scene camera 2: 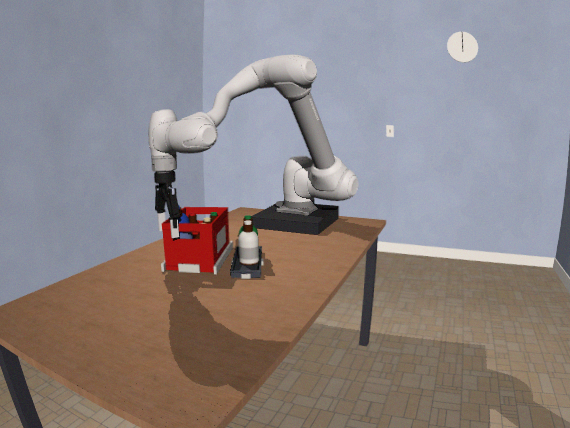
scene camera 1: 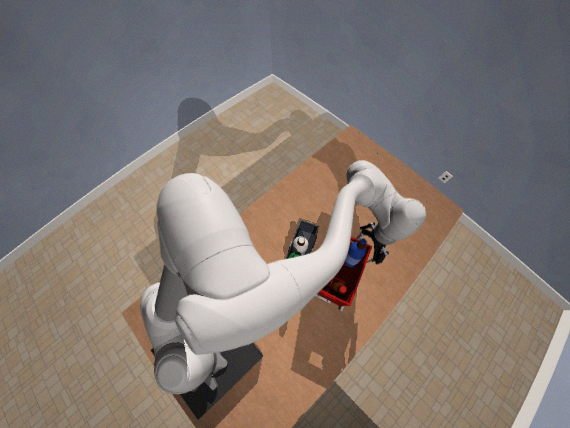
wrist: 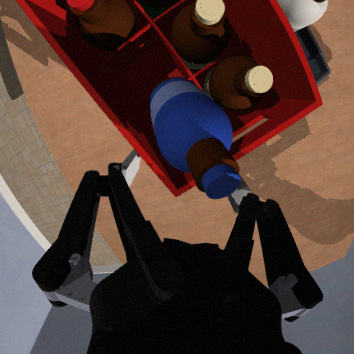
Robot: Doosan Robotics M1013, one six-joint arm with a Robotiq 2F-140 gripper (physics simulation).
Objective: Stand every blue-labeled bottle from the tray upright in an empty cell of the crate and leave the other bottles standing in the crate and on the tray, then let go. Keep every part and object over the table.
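Places are measured from the arm's base along level axes (x left, y ahead, z down), in metres.
Pixels of known places: gripper, fingertip midpoint: (scene camera 2: 168, 233); arm's base, origin of the base link: (scene camera 2: 299, 209).
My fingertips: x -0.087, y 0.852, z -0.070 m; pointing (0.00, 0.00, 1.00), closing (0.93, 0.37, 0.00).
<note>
Ahead of a thing's pixels: the offset from my fingertips to its middle. "spot": to the spot under its first point.
A blue bottle with a pale label and blue cap {dx +0.017, dy -0.046, dz -0.025 m} (scene camera 1: 354, 255) (scene camera 2: 184, 218) (wrist: 190, 122) leans in an end cell of the red crate {dx +0.090, dy -0.151, dz +0.047 m} (scene camera 1: 361, 275) (scene camera 2: 187, 255) (wrist: 300, 100); its neck points toward the crate's end corner. My gripper (scene camera 1: 374, 243) (scene camera 2: 168, 225) (wrist: 182, 165) is open and empty at that end, fingertips around rim height; the bottle's cap partly covers one fingertip in the wrist view. A white bottle {dx +0.208, dy -0.202, dz +0.052 m} (scene camera 1: 300, 245) (scene camera 2: 248, 249) (wrist: 302, 12) and a green bottle {dx +0.163, dy -0.269, dz +0.052 m} (scene camera 1: 294, 255) (scene camera 2: 255, 230) stand on the dark tray {spot: dx +0.267, dy -0.091, dz +0.129 m} (scene camera 1: 308, 227) (scene camera 2: 253, 274) (wrist: 318, 62). The arm hides part of the crate from above.
A red-capped brown bottle {dx -0.062, dy -0.205, dz +0.049 m} (scene camera 1: 338, 287) (wrist: 107, 22) and two cream-capped brown bottles {dx +0.053, dy -0.158, dz +0.049 m} (wrist: 200, 37) {dx +0.092, dy -0.087, dz +0.049 m} (wrist: 232, 82) stand in other crate cells. A green cap (scene camera 2: 214, 214) shows at the crate's far side. The arm's black base (scene camera 1: 240, 362) (scene camera 2: 295, 220) is at the table's far end.
</note>
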